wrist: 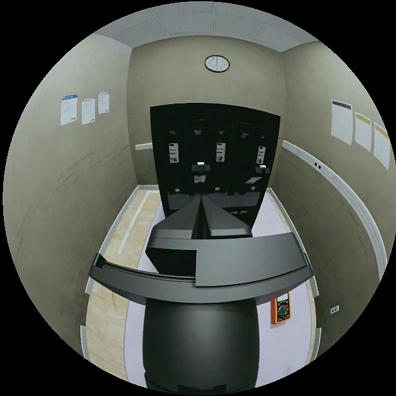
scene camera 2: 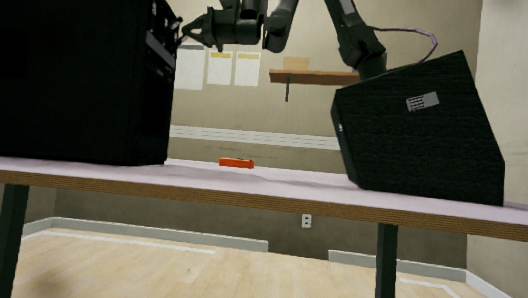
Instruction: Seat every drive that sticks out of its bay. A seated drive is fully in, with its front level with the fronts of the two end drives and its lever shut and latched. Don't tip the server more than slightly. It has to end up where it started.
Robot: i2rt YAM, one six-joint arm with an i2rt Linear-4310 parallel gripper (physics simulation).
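Pixels of known places: gripper, fingertip midpoint: (scene camera 2: 181, 30); arm's base, origin of the base link: (scene camera 2: 377, 89).
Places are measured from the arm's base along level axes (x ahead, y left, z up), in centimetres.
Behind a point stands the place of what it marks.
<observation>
The black server (scene camera 2: 70, 90) @(x 74.4, y 4.3, z -8.3 cm) (wrist: 215, 113) stands upright on the table at the left of the scene view. Its front fills the middle of the wrist view, with a row of upright drives carrying white labels. Two levers stand out from the front: a white-tipped middle lever (wrist: 200, 167) and a right lever (wrist: 263, 169). Their drives are too dark to tell how far out they sit. My gripper (scene camera 2: 184, 32) @(x 52.9, y -1.4, z 11.9 cm) (wrist: 200, 198) is shut and empty, with its tips close in front of the server's upper front, below the middle lever in the wrist view. The fingers hide part of the lower front.
An orange multimeter (scene camera 2: 236, 163) @(x 38.0, y -23.8, z -23.5 cm) (wrist: 281, 309) lies on the table (scene camera 2: 280, 181) @(x 24.1, y 8.4, z -24.9 cm), to the right of my gripper in the wrist view. A large black slanted box (scene camera 2: 420, 145) @(x -2.2, y 12.5, z -15.0 cm) stands at the table's right, in front of the arm's base. A wooden shelf (scene camera 2: 315, 77) is on the wall behind.
</observation>
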